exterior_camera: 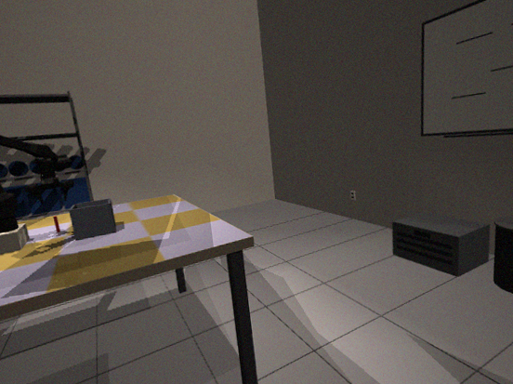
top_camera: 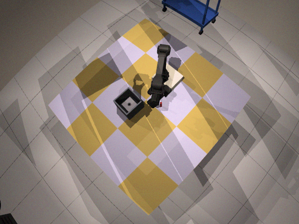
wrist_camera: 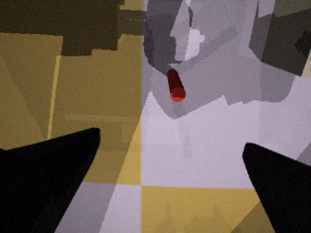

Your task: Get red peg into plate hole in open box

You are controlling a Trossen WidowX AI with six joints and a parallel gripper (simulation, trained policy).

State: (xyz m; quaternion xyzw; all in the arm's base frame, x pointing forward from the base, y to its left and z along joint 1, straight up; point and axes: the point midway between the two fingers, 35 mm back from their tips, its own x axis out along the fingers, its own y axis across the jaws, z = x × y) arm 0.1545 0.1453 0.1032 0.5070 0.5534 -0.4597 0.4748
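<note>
Right now my gripper tip is 110 mm above the red peg, 10 mm to the left of it and 10 mm past it.
</note>
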